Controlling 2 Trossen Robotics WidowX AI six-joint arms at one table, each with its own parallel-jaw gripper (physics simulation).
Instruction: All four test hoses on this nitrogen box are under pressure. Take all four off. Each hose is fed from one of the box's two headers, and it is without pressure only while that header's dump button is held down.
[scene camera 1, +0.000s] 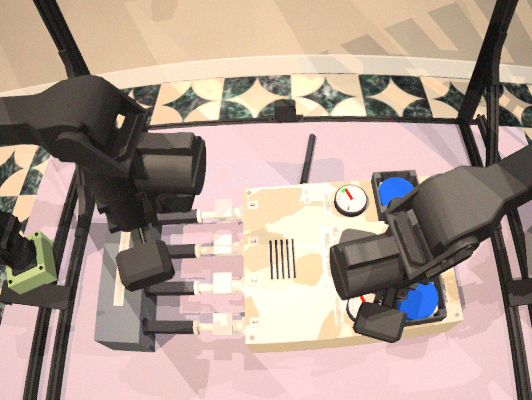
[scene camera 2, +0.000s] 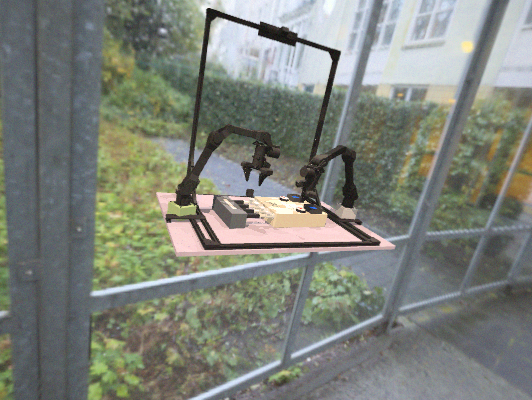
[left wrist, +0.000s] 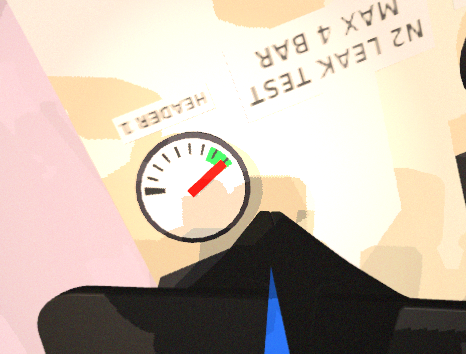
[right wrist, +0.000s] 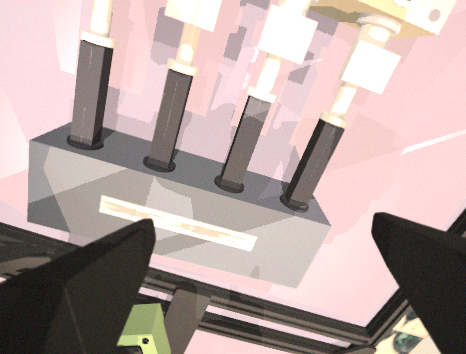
My left gripper (scene camera 1: 377, 280) is shut, holding nothing. My right gripper (scene camera 1: 148, 248) is open, with nothing in its grasp. I also see a cream nitrogen box (scene camera 1: 291, 303) and a grey manifold block (scene camera 1: 120, 317).
My left gripper also shows in the left wrist view (left wrist: 269, 221). My right gripper shows as well in the right wrist view (right wrist: 262, 225). The cream nitrogen box is seen too in scene camera 2 (scene camera 2: 285, 213), in the left wrist view (left wrist: 341, 122) and in the right wrist view (right wrist: 375, 29).
